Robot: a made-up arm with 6 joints. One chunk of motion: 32 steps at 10 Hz.
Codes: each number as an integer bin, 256 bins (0 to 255) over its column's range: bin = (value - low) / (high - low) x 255, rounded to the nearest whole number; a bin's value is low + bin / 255 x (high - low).
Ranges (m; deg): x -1.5..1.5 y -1.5..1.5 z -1.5..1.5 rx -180..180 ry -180..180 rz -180..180
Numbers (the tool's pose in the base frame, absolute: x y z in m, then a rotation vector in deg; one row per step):
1: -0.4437 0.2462 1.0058 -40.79 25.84 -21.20
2: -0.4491 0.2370 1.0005 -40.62 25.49 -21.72
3: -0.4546 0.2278 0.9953 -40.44 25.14 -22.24
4: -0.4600 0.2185 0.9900 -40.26 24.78 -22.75
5: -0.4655 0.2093 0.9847 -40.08 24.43 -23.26
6: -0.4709 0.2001 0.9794 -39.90 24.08 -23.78
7: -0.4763 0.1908 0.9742 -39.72 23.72 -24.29
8: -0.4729 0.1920 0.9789 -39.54 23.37 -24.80
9: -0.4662 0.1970 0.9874 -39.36 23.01 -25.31
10: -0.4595 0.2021 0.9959 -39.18 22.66 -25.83
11: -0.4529 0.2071 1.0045 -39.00 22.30 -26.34
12: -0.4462 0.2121 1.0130 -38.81 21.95 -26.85
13: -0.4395 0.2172 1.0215 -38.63 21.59 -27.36
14: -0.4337 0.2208 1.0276 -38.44 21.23 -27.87
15: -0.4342 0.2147 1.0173 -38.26 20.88 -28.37
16: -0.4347 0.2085 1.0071 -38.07 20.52 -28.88
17: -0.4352 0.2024 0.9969 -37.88 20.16 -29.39
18: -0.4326 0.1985 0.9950 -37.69 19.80 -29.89
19: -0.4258 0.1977 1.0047 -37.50 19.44 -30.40
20: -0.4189 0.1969 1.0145 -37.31 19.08 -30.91
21: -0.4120 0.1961 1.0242 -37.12 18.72 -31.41
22: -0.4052 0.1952 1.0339 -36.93 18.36 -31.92
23: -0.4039 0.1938 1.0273 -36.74 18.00 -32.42
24: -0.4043 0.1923 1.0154 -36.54 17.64 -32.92
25: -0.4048 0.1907 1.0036 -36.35 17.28 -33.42
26: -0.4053 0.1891 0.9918 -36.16 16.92 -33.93
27: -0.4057 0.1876 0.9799 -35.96 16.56 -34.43
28: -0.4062 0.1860 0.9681 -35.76 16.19 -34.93
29: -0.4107 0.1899 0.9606 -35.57 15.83 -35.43
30: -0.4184 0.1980 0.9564 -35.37 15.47 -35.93
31: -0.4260 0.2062 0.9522 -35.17 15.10 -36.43
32: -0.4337 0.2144 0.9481 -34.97 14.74 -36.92
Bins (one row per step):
1: 90 148 213 99 146 112
2: 89 148 213 99 146 112
3: 89 147 212 99 145 112
4: 88 146 212 99 145 111
5: 88 145 211 99 145 111
6: 87 145 211 99 145 111
7: 87 144 210 99 144 110
8: 87 144 211 99 144 110
9: 88 144 211 100 144 110
10: 88 145 212 100 144 109
11: 89 145 213 100 143 109
12: 90 146 214 100 143 108
13: 90 146 214 100 143 108
14: 91 146 215 100 143 108
15: 91 146 214 100 142 107
16: 91 145 213 101 142 107
17: 91 145 212 101 142 107
18: 91 144 212 101 142 106
19: 91 144 213 101 141 106
20: 92 144 214 101 141 106
21: 92 144 215 101 141 105
22: 93 144 215 101 141 105
23: 93 144 215 101 140 105
24: 93 144 214 102 140 104
25: 93 144 213 102 140 104
26: 93 144 212 102 139 103
27: 93 143 211 102 139 103
28: 93 143 210 102 139 103
29: 93 144 209 102 139 102
30: 92 144 209 102 138 102
31: 91 145 208 103 138 102
32: 91 146 208 103 138 101

